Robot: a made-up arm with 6 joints. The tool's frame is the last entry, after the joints.
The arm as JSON. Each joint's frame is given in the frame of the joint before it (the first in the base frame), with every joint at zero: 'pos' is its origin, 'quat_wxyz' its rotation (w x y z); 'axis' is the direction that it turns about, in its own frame. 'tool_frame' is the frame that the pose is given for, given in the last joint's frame.
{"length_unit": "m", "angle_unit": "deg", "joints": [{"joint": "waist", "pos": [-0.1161, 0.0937, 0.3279], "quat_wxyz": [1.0, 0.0, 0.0, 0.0], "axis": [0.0, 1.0, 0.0]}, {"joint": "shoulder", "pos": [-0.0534, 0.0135, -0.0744], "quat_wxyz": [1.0, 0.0, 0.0, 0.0], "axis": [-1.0, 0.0, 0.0]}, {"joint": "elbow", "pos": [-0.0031, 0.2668, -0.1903], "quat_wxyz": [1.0, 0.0, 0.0, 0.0], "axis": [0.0, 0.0, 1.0]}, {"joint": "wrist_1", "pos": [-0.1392, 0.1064, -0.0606], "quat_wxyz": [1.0, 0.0, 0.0, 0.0], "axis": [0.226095, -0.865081, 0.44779]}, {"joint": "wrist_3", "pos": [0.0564, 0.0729, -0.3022], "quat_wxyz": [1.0, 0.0, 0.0, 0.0], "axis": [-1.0, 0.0, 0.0]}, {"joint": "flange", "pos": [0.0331, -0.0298, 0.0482], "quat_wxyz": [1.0, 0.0, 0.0, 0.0], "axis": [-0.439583, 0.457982, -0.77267]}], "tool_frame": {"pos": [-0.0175, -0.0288, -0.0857], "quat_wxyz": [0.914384, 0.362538, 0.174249, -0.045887]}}
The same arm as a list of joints. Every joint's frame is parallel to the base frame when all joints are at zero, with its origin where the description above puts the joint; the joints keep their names.
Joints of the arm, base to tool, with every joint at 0 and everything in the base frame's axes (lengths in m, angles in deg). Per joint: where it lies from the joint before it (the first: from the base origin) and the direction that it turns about. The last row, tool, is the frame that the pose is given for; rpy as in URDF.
waist: axis 0 1 0 offset -0.1161 0.0937 0.3279
shoulder: axis -1 0 0 offset -0.0534 0.0135 -0.0744
elbow: axis 0 0 1 offset -0.0031 0.2668 -0.1903
wrist_1: axis 0.226095 -0.865081 0.44779 offset -0.1392 0.1064 -0.0606
wrist_3: axis -1 0 0 offset 0.0564 0.0729 -0.3022
flange: axis -0.439583 0.457982 -0.77267 offset 0.0331 -0.0298 0.0482
tool: offset -0.0175 -0.0288 -0.0857 rpy 43.73 20.61 2.60

